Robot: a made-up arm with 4 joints. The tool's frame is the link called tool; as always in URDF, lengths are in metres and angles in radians. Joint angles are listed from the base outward. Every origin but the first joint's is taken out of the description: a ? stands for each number. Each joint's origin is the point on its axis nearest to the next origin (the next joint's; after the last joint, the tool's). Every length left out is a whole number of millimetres.
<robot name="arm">
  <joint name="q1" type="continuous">
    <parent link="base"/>
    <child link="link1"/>
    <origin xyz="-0.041 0.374 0.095" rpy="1.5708 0 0"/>
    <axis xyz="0 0 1"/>
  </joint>
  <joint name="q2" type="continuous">
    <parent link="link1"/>
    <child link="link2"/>
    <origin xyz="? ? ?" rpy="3.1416 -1.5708 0"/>
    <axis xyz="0 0 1"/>
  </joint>
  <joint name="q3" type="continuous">
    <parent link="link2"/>
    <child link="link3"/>
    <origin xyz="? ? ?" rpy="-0.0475 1.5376 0"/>
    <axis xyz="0 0 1"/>
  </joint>
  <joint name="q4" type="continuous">
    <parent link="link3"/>
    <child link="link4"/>
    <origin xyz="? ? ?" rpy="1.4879 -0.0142 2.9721"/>
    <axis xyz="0 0 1"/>
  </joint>
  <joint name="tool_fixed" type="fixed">
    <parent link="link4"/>
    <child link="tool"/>
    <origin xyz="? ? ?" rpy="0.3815 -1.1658 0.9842"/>
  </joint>
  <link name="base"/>
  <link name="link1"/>
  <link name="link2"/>
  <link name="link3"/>
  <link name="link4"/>
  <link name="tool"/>
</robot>
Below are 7 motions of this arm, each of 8 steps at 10 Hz.
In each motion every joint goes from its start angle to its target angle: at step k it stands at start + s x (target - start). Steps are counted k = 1, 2, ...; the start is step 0. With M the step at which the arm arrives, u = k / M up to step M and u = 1 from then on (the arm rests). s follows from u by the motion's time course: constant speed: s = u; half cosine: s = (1 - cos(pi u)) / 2; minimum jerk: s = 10 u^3 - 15 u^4 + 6 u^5.
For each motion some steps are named. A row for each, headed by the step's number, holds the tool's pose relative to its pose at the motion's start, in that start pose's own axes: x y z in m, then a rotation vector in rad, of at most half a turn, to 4 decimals.
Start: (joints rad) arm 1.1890 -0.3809 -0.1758 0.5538
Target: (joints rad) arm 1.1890 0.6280 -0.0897 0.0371
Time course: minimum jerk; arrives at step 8
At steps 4, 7, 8:
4: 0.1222 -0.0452 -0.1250 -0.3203 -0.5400 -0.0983
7: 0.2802 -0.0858 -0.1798 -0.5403 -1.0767 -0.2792
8: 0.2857 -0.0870 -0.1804 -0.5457 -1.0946 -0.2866

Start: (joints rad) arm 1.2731 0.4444 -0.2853 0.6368
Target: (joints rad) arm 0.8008 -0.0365 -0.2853 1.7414
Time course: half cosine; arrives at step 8
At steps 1, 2, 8:
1: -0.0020 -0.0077 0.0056 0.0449 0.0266 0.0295
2: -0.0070 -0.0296 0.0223 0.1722 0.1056 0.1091
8: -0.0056 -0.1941 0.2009 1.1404 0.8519 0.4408

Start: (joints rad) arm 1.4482 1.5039 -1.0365 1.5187
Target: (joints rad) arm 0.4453 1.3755 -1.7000 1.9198
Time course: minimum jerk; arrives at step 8
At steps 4, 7, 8:
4: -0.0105 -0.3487 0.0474 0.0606 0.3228 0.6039
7: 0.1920 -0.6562 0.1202 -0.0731 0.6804 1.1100
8: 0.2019 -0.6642 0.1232 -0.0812 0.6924 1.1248

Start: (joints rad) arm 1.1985 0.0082 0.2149 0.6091
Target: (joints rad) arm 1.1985 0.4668 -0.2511 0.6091
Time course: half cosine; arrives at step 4
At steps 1, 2, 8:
1: 0.0033 -0.0340 -0.0133 -0.0314 -0.0374 0.0805
2: 0.0256 -0.1167 -0.0413 -0.1234 -0.1312 0.2658
8: 0.0870 -0.2281 -0.0629 -0.2912 -0.2702 0.5017

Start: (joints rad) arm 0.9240 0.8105 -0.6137 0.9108
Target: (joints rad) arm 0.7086 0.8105 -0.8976 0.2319
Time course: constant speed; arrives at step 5
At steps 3, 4, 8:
3: -0.0281 -0.1404 0.0656 -0.4414 -0.0003 0.1108
4: -0.0291 -0.1858 0.0885 -0.5873 -0.0266 0.1550
8: -0.0263 -0.2299 0.1115 -0.7311 -0.0665 0.2013

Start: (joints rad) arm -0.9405 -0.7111 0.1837 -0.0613
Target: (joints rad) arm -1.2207 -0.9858 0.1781 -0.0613
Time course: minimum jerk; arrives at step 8
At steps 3, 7, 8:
3: 0.0064 -0.0421 0.0250 -0.0867 0.0452 0.0478
7: 0.0314 -0.1310 0.1053 -0.3204 0.1637 0.1464
8: 0.0321 -0.1327 0.1073 -0.3258 0.1664 0.1483

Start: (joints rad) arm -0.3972 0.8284 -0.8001 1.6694
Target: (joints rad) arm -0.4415 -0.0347 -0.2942 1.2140
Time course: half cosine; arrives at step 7
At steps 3, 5, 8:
3: 0.0236 0.1369 -0.0113 0.1930 -0.0857 -0.1730
5: 0.0637 0.2837 0.0377 0.3767 -0.1068 -0.4455
8: 0.0888 0.3399 0.0773 0.4460 -0.0851 -0.5876

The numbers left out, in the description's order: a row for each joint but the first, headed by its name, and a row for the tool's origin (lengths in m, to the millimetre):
q2: 0.246 0.219 0
q3: -0.046 0.02 0
q4: 0.14 -0.411 0
tool: 0.066 0.003 0

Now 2 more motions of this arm.
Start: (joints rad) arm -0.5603 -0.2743 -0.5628 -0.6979
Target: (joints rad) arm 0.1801 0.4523 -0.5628 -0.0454
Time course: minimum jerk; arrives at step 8
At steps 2, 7, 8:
2: -0.0076 0.0607 0.0191 0.0672 0.0270 -0.0812
7: 0.1565 0.4903 0.2137 0.4541 0.1189 -0.7790
8: 0.1624 0.4957 0.2166 0.4575 0.1187 -0.7913

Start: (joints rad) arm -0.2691 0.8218 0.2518 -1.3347
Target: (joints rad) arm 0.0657 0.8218 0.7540 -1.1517
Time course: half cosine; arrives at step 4
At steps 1, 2, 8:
1: -0.0065 0.0018 0.0512 -0.0138 0.1063 -0.0126
2: -0.0041 0.0175 0.1709 -0.0384 0.3609 -0.0644
8: 0.0401 0.0605 0.3192 -0.0534 0.7098 -0.1897

